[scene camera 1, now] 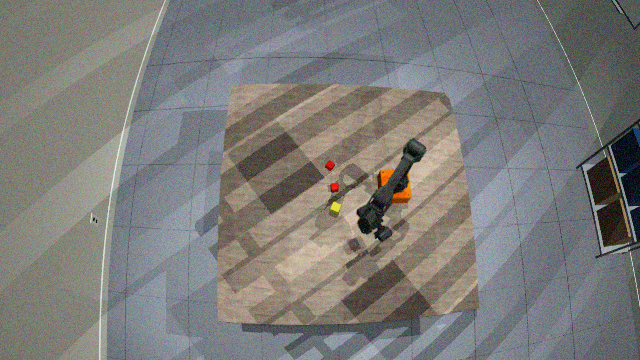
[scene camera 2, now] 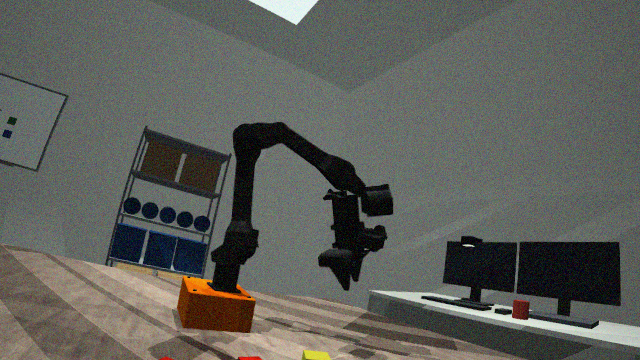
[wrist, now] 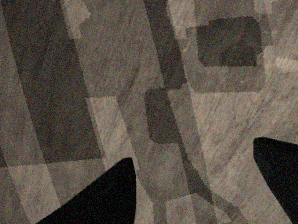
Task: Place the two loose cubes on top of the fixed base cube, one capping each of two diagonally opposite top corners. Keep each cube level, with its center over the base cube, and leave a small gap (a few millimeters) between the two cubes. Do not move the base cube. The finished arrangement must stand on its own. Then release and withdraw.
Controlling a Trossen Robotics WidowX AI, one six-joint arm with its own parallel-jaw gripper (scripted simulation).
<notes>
My gripper (scene camera 2: 351, 285) is open, with nothing in its grasp.
My gripper shows as well in the wrist view (wrist: 193, 157).
</notes>
